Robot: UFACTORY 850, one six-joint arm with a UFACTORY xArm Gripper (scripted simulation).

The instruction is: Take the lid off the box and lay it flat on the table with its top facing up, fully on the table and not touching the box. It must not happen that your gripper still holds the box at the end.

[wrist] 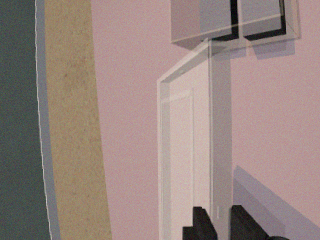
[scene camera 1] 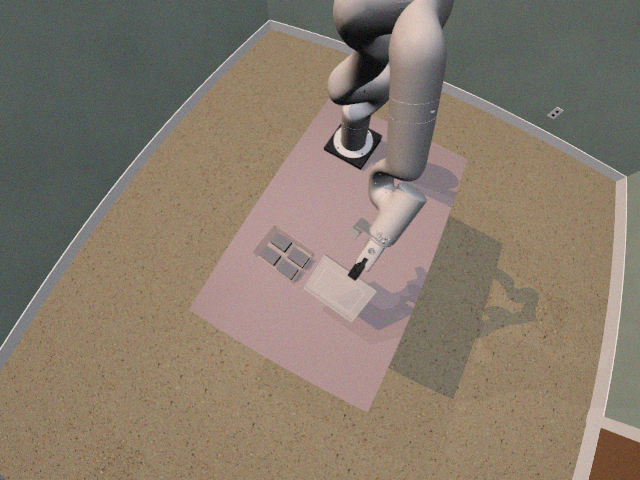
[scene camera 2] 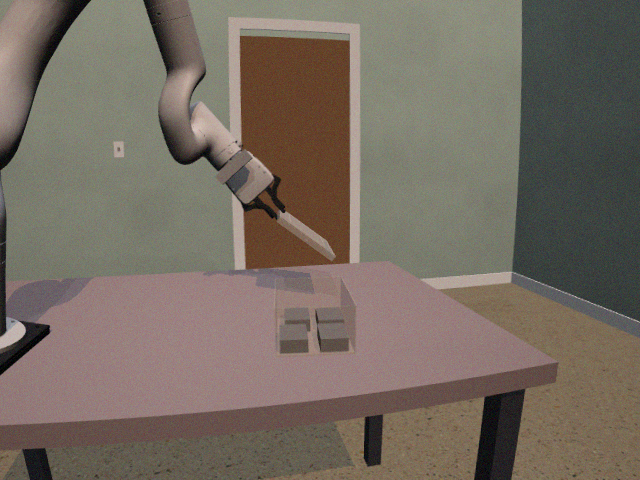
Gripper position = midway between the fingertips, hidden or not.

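Observation:
You can see the gripper at (scene camera 2: pixel 281 215), and the gripper's there at (scene camera 1: pixel 352 275) as well. There's a clear plastic box too, at (scene camera 2: pixel 317 316) and also at (scene camera 1: pixel 294 256). And then a see-through lid, which shows at (scene camera 1: pixel 330 283), at (scene camera 2: pixel 288 221) and at (wrist: pixel 194 115).

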